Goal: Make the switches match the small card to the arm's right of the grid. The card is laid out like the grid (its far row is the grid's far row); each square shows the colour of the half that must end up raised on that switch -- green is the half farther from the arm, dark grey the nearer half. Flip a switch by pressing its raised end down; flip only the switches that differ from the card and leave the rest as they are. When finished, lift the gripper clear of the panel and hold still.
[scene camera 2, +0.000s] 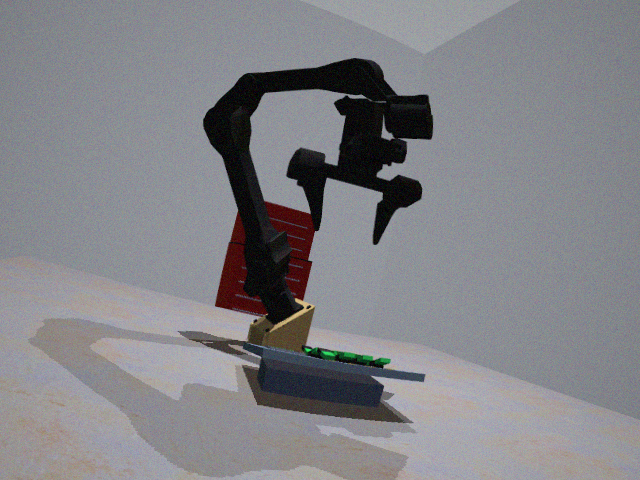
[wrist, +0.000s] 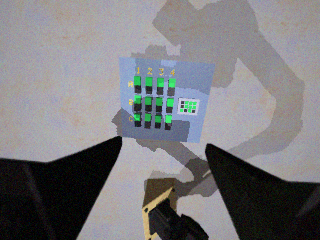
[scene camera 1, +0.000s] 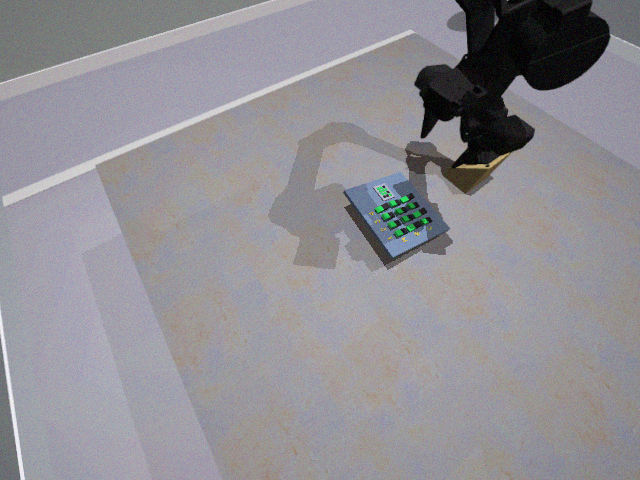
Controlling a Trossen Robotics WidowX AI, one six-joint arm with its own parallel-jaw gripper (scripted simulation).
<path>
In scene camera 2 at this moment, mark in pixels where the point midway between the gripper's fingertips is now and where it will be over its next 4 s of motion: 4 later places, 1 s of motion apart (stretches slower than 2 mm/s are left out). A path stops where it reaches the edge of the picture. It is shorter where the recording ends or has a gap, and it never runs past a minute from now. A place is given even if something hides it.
The gripper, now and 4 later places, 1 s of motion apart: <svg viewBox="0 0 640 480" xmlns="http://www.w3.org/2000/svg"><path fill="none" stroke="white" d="M346 237L387 340L384 356L384 358L383 361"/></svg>
</path>
